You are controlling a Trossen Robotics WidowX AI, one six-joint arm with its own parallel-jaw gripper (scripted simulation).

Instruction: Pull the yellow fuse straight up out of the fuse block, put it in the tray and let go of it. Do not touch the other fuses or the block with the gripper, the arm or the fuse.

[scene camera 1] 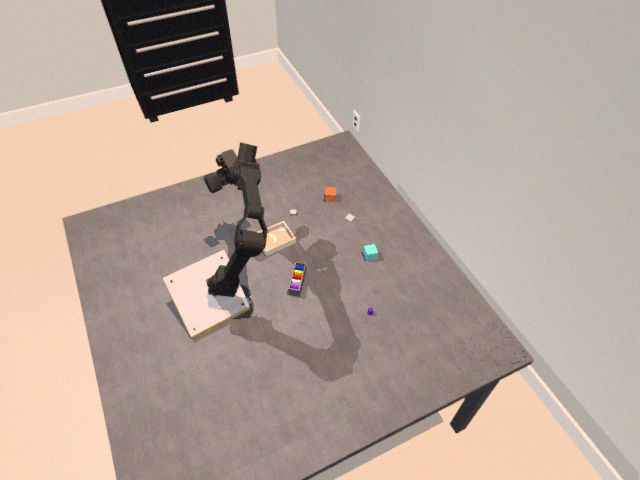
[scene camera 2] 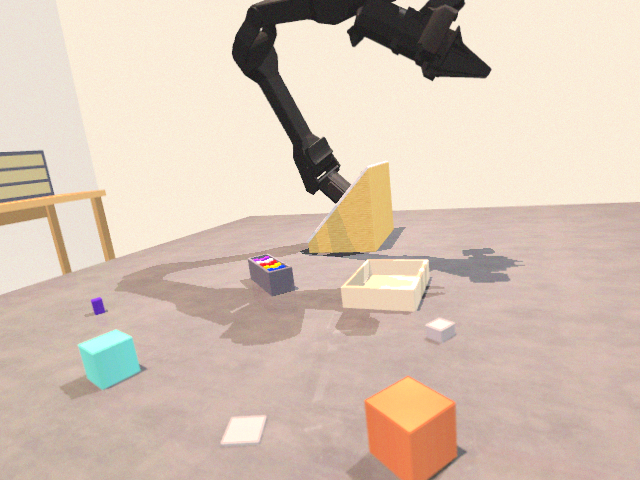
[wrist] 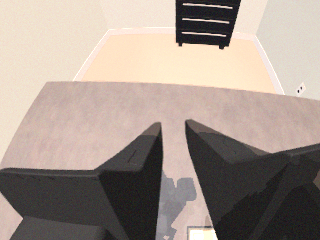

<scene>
I see my gripper (scene camera 2: 489, 73), a cyan cube (scene camera 2: 108, 359) and a cream tray (scene camera 2: 398, 285).
My gripper is seen too in scene camera 1 (scene camera 1: 223, 171) and in the wrist view (wrist: 173, 127). The wrist view does not show the cyan cube: it is out of frame.
</scene>
